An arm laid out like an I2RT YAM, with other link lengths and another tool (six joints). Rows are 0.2 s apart.
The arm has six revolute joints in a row. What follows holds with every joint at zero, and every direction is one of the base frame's.
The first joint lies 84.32 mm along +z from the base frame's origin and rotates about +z.
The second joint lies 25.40 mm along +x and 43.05 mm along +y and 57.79 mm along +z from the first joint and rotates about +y.
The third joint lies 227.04 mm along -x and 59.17 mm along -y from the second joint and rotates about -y.
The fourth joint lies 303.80 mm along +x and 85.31 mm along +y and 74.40 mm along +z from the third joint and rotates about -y.
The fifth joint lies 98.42 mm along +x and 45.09 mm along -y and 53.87 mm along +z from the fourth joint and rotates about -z.
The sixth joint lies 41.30 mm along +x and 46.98 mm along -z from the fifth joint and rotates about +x.
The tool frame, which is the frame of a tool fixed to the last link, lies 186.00 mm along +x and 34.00 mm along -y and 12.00 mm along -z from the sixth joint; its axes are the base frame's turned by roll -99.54, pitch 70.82 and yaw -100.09 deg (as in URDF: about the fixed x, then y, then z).
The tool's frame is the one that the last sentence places.
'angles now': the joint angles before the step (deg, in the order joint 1, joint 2, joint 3, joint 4, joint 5, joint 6). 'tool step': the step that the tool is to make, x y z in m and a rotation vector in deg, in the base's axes. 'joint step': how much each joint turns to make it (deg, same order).
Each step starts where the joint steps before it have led.
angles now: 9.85 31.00 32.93 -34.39 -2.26 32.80
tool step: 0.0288 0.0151 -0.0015 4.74 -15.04 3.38
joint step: -1.58 -12.11 -18.89 22.40 -5.45 0.04
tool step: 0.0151 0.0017 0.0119 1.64 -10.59 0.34
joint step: -0.50 -3.83 -9.83 16.71 -0.85 -0.02
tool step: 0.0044 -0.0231 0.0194 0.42 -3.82 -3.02
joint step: -3.08 -2.76 -1.24 2.32 -0.05 0.00
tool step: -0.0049 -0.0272 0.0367 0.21 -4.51 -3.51
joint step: -3.55 -7.53 -0.03 -2.99 -0.04 -0.02
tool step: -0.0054 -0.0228 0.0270 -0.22 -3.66 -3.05
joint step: -3.04 -4.71 -0.01 -1.06 -0.01 -0.20
